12 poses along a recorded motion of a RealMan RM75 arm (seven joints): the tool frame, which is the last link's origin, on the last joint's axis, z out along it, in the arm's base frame.
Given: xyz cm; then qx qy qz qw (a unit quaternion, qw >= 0).
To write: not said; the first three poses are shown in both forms.
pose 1, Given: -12.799 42.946 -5.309 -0.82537 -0.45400 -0.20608 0.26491
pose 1, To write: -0.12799 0.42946 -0.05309 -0.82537 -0.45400 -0.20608 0.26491
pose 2, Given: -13.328 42.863 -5.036 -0.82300 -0.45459 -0.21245 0.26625
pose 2, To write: -0.13328 0.42863 -0.05036 -0.82300 -0.45459 -0.21245 0.26625
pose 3, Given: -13.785 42.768 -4.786 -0.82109 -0.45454 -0.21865 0.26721
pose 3, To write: -0.13785 0.42768 -0.04786 -0.82109 -0.45454 -0.21865 0.26721
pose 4, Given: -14.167 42.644 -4.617 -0.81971 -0.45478 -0.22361 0.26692
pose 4, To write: -0.14167 0.42644 -0.04617 -0.81971 -0.45478 -0.22361 0.26692
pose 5, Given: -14.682 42.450 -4.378 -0.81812 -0.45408 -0.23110 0.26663
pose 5, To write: -0.14682 0.42450 -0.04378 -0.81812 -0.45408 -0.23110 0.26663
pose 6, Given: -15.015 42.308 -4.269 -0.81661 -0.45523 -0.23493 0.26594
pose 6, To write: -0.15015 0.42308 -0.04269 -0.81661 -0.45523 -0.23493 0.26594
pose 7, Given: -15.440 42.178 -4.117 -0.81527 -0.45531 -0.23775 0.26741
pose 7, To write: -0.15440 0.42178 -0.04117 -0.81527 -0.45531 -0.23775 0.26741
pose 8, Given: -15.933 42.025 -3.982 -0.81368 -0.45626 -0.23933 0.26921
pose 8, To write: -0.15933 0.42025 -0.03982 -0.81368 -0.45626 -0.23933 0.26921
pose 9, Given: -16.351 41.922 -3.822 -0.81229 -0.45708 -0.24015 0.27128
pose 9, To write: -0.16351 0.41922 -0.03822 -0.81229 -0.45708 -0.24015 0.27128
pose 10, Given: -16.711 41.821 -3.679 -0.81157 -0.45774 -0.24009 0.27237
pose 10, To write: -0.16711 0.41821 -0.03679 -0.81157 -0.45774 -0.24009 0.27237
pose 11, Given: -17.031 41.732 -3.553 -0.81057 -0.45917 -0.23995 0.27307
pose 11, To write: -0.17031 0.41732 -0.03553 -0.81057 -0.45917 -0.23995 0.27307
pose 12, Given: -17.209 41.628 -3.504 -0.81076 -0.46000 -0.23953 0.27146
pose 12, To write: -0.17209 0.41628 -0.03504 -0.81076 -0.46000 -0.23953 0.27146
